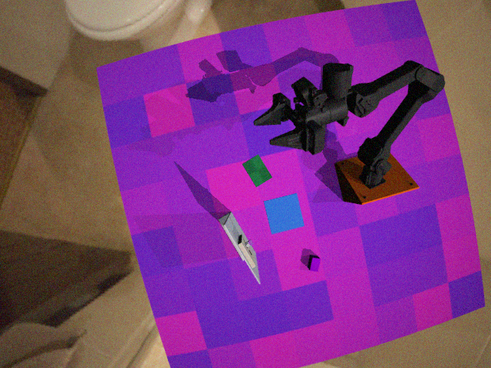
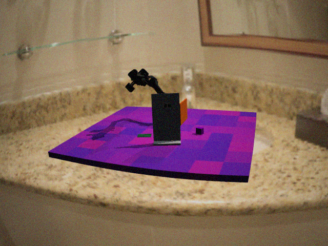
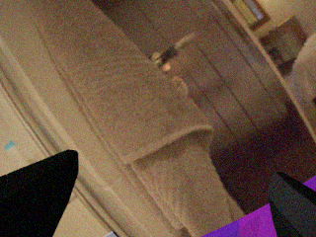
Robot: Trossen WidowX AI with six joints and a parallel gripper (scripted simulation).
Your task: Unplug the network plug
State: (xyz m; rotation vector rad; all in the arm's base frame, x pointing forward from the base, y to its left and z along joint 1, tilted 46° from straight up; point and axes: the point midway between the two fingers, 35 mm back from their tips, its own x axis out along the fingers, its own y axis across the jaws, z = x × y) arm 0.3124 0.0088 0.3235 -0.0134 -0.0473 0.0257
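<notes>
The network plug lies 130 mm ahead of my gripper tip, 240 mm to the left of it and 150 mm below it. Also, from my gripper tip: upright panel (150 mm ahead, 250 mm to the left, 240 mm below); then blue marked square (20 mm behind, 240 mm to the left, 390 mm below).
</notes>
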